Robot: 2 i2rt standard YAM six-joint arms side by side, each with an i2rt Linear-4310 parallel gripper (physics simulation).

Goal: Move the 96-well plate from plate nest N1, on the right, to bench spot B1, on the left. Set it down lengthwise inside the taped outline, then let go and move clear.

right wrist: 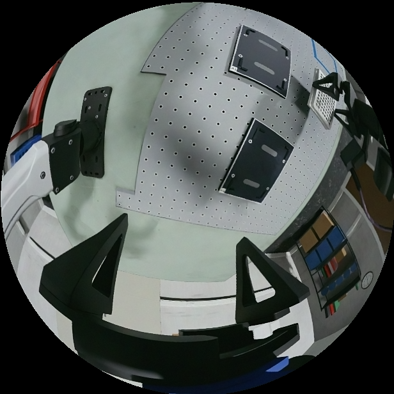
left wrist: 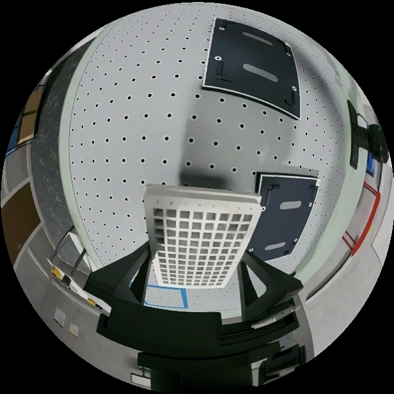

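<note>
The white 96-well plate (left wrist: pixel 200 232) (right wrist: pixel 322 104) is held by my left gripper (left wrist: pixel 196 248) (right wrist: pixel 322 97), its fingers shut on the two long sides. The plate is raised above the perforated board and casts a shadow on it. Part of the blue taped outline (left wrist: pixel 185 298) (right wrist: pixel 314 50) shows beyond the plate's lower end in the left wrist view. My right gripper (right wrist: pixel 187 233) is open, with no object between its fingers. Two dark nests stand on the board with no plate on them: one (left wrist: pixel 245 52) (right wrist: pixel 245 172), the other (left wrist: pixel 285 231) (right wrist: pixel 260 54). I cannot tell which is N1.
The perforated grey board (left wrist: pixel 120 120) (right wrist: pixel 185 110) lies on a pale green bench (right wrist: pixel 125 45). A black mounting plate (right wrist: pixel 102 145) with a white arm part (right wrist: pixel 30 175) stands at the left in the right wrist view. A shelf with blue and tan bins is in the background.
</note>
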